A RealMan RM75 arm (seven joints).
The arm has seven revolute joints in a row. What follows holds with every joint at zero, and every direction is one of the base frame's.
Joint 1 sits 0.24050 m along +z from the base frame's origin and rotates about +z.
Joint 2 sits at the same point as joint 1 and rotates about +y.
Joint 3 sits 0.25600 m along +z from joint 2 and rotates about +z.
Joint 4 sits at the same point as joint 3 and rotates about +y.
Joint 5 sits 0.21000 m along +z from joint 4 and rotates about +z.
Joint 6 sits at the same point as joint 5 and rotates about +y.
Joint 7 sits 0.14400 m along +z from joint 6 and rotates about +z.
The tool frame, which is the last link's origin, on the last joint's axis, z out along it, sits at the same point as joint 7; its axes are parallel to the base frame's.
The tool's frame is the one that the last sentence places.
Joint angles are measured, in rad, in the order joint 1, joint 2, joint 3, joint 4, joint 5, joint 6, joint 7. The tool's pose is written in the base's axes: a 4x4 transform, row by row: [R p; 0 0 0 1], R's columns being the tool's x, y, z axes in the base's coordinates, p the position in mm. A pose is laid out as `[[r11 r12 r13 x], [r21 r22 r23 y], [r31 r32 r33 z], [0 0 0 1]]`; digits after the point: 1 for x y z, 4 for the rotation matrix.
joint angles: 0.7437 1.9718 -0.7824 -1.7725 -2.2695 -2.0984 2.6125
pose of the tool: [[0.8151 -0.5723 0.0901 101.7], [-0.5632 -0.7464 0.3546 329.7], [-0.1357 -0.3398 -0.9307 157.3], [0 0 0 1]]
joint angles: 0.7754 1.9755 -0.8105 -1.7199 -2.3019 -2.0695 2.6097
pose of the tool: [[0.8130 -0.5737 0.0997 96.8], [-0.5700 -0.7493 0.3370 340.1], [-0.1187 -0.3308 -0.9362 148.7], [0 0 0 1]]
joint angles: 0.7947 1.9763 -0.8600 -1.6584 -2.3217 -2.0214 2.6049
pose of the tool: [[0.8138 -0.5704 0.1112 93.5], [-0.5732 -0.7565 0.3150 350.7], [-0.0956 -0.3201 -0.9426 136.4], [0 0 0 1]]
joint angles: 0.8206 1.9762 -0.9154 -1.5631 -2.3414 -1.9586 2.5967
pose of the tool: [[0.8088 -0.5749 0.1238 91.9], [-0.5842 -0.7613 0.2812 364.1], [-0.0674 -0.2997 -0.9516 119.5], [0 0 0 1]]
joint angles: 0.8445 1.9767 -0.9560 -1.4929 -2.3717 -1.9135 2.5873
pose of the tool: [[0.8049 -0.5740 0.1504 91.6], [-0.5923 -0.7620 0.2619 374.0], [-0.0357 -0.2998 -0.9533 106.6], [0 0 0 1]]
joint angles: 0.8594 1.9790 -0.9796 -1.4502 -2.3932 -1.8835 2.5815
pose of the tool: [[0.8021 -0.5729 0.1685 91.8], [-0.5970 -0.7613 0.2532 379.9], [-0.0168 -0.3037 -0.9526 98.3], [0 0 0 1]]
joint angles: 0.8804 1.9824 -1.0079 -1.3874 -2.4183 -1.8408 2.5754
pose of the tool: [[0.7961 -0.5747 0.1897 92.5], [-0.6052 -0.7588 0.2409 387.8], [0.0055 -0.3065 -0.9518 86.7], [0 0 0 1]]
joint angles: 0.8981 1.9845 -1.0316 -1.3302 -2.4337 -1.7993 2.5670
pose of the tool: [[0.7933 -0.5738 0.2038 93.3], [-0.6085 -0.7589 0.2319 394.5], [0.0216 -0.3079 -0.9512 76.4], [0 0 0 1]]
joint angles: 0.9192 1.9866 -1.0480 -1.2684 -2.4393 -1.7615 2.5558
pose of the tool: [[0.7918 -0.5741 0.2082 93.1], [-0.6098 -0.7621 0.2178 400.5], [0.0336 -0.2994 -0.9535 66.1], [0 0 0 1]]
